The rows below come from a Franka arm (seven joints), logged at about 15 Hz.
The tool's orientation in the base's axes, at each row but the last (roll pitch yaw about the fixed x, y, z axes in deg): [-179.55, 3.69, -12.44]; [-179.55, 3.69, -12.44]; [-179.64, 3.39, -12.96]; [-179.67, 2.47, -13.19]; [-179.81, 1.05, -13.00]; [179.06, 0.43, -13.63]
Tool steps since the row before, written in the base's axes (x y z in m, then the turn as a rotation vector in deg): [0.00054, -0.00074, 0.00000, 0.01, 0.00, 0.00]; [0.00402, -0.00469, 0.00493, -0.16, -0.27, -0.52]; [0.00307, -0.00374, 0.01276, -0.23, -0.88, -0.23]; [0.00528, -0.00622, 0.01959, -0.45, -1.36, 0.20]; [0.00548, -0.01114, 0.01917, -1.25, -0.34, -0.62]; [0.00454, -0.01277, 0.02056, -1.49, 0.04, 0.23]
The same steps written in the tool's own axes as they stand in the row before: [0.00069, 0.00061, -0.00005, 0.01, 0.00, 0.00]; [0.00461, 0.00367, -0.00527, -0.06, 0.30, 0.52]; [0.00307, 0.00287, -0.01298, -0.01, 0.91, 0.23]; [0.00571, 0.00474, -0.01988, -0.14, 1.43, -0.20]; [0.00749, 0.00956, -0.01934, -1.13, 0.61, 0.64]; [0.00727, 0.01168, -0.02043, -1.46, 0.32, -0.21]
